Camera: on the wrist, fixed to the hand. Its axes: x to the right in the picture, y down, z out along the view.
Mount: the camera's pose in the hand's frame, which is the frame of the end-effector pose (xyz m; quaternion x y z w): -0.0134 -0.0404 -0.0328 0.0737 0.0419 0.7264 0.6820
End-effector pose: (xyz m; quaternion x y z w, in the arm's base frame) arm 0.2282 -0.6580 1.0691 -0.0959 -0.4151 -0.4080 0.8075
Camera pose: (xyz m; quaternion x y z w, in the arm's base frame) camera 0.2135 -0.6926 1.0307 -0.2903 -0.2097 0.3349 0.8715
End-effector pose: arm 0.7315 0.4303 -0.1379 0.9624 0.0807 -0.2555 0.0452
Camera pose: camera 0.7287 0.4724 -0.1047 0.7290 -0.6610 -0.1070 0.1421
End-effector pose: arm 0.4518 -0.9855 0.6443 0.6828 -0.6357 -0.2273 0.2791
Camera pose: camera 0.5024 -0.9677 0.6409 0.0340 -0.9347 0.1232 0.3318
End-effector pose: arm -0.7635 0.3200 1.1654 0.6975 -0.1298 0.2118 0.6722
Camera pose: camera -0.7604 0.3537 1.1237 0.4221 -0.5514 0.6715 0.2586
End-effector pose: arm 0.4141 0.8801 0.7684 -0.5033 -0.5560 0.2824 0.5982
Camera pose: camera 0.4333 0.8451 0.8044 -0.7149 0.0323 0.6470 0.2632
